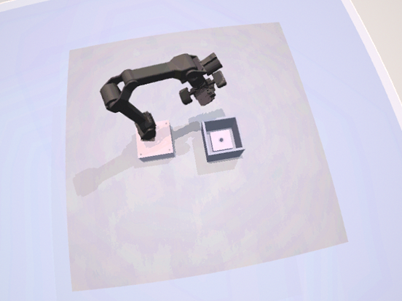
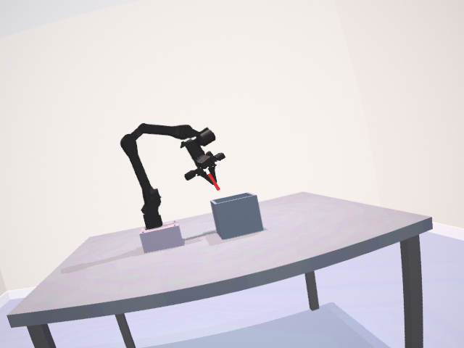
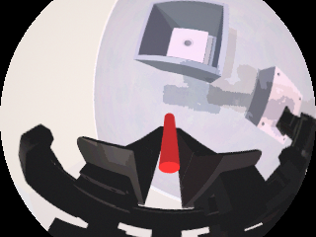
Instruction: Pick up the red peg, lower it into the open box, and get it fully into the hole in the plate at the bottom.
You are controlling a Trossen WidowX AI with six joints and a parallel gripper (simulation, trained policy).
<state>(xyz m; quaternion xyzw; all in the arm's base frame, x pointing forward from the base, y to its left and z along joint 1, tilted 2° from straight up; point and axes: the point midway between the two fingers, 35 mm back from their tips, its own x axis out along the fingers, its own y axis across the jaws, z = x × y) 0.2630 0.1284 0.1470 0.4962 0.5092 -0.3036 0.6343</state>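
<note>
The pale plate lies 150 mm to the right of my gripper tip, 150 mm below it and 70 mm ahead of it. Also, from my gripper tip: red peg: 10 mm above.
</note>
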